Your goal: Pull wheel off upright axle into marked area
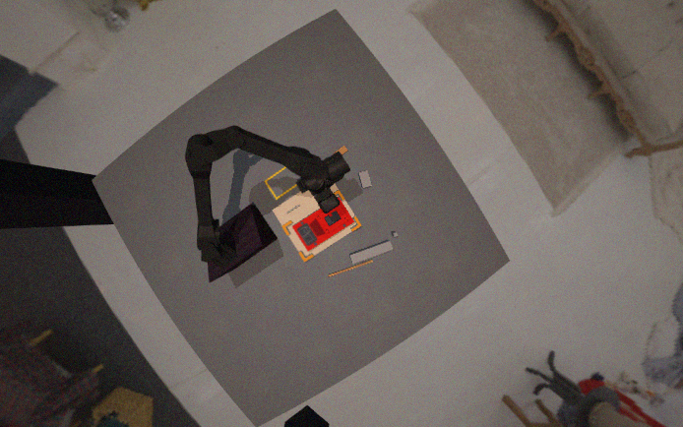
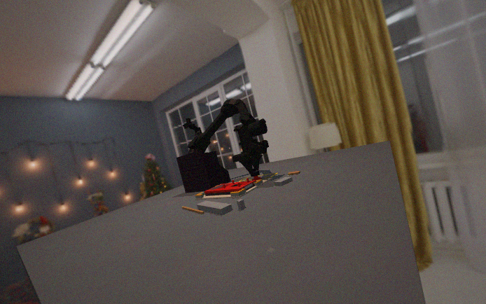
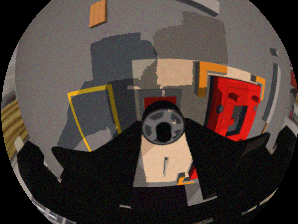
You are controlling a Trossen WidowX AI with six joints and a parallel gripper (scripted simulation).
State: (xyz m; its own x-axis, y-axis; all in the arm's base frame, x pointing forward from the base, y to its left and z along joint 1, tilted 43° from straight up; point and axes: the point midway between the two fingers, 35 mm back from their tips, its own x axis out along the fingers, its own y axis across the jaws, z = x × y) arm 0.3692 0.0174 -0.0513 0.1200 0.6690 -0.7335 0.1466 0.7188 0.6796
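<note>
The wheel is right at my gripper tip. Also, from my gripper tip: orange block: 160 mm ahead, 50 mm to the left, 40 mm below; grey block: 150 mm ahead, 90 mm to the right, 30 mm below; grey bar: 300 mm to the right, 30 mm below, 20 mm behind.
</note>
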